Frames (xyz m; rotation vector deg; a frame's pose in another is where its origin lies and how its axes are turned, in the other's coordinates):
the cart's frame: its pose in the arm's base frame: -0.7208 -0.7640 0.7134 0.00 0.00 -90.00
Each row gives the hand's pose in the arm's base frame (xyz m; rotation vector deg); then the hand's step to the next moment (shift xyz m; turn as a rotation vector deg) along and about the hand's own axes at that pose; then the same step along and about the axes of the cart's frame.
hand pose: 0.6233 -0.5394 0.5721 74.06 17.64 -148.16
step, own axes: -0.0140 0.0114 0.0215 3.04 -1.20 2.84
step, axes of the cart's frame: 0.0155 -0.0047 0.0230 0.03 -4.28 -0.68
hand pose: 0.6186 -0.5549 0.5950 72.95 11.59 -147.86
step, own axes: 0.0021 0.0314 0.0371 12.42 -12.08 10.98
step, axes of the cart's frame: 0.0392 -0.0203 0.0205 -6.91 -19.07 -3.07
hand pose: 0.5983 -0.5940 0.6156 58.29 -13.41 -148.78
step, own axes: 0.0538 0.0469 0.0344 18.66 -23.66 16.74
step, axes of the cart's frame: 0.0625 -0.0485 0.0042 -15.51 -30.20 -5.94
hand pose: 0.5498 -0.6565 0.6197 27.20 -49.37 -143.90
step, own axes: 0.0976 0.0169 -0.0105 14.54 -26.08 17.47
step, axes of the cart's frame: 0.0666 -0.0727 -0.0140 -19.68 -27.76 -6.22
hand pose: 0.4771 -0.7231 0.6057 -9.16 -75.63 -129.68
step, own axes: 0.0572 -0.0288 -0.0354 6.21 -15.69 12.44
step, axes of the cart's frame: 0.0394 -0.0579 -0.0211 -14.39 -14.81 -3.62
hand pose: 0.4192 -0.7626 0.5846 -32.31 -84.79 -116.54
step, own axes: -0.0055 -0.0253 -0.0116 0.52 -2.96 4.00
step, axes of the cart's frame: 0.0040 -0.0125 -0.0251 -4.41 -2.28 -0.59
